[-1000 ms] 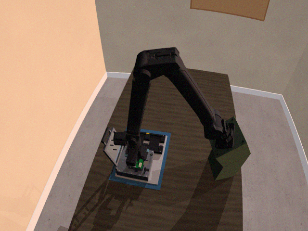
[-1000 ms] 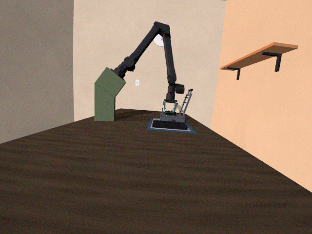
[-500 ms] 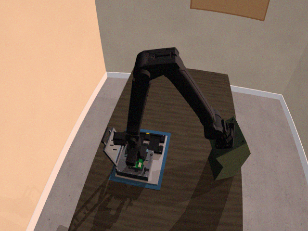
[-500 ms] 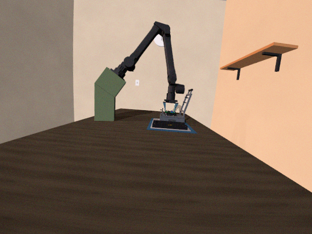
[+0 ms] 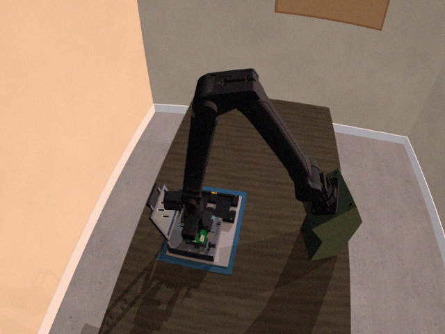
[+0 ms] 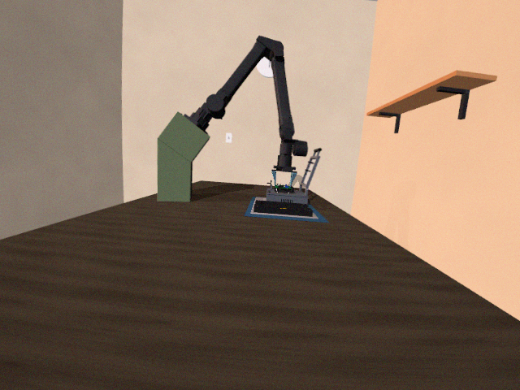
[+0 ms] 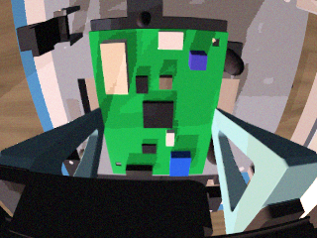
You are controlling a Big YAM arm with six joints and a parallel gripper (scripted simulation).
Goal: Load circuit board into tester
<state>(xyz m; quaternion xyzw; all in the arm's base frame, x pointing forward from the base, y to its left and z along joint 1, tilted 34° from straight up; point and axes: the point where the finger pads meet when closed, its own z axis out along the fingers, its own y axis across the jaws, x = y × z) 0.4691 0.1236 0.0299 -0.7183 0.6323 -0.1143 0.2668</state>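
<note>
Right now my hand is right at the green circuit board. From my hand the other things lie so: black latch hook (70 mm behind, 40 mm to the left); tester lid (120 mm ahead, 90 mm above, 20 mm to the left).
</note>
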